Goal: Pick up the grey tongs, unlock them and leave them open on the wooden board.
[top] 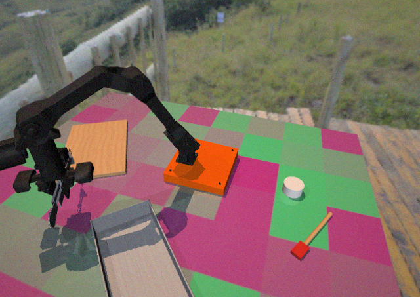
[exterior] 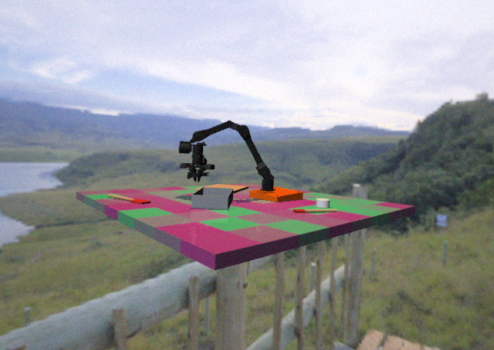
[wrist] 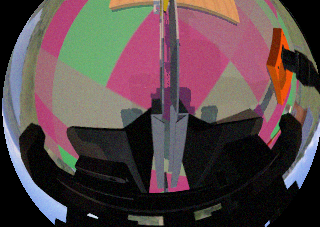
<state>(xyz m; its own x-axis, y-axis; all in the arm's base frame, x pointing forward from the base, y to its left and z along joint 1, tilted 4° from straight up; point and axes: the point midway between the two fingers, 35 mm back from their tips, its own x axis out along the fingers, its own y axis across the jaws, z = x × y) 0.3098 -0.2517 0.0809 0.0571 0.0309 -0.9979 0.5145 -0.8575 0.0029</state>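
Now: gripper tip 310 mm past the wooden board, 140 mm to the left of it and 70 mm above it. From my gripper tip the other things lie so: roasting tin 80 mm ahead, 260 mm to the left, 50 mm below; then red-tipped tool 390 mm ahead, 10 mm to the left, 70 mm below; then white cylinder 300 mm behind, 630 mm to the left, 60 mm below.
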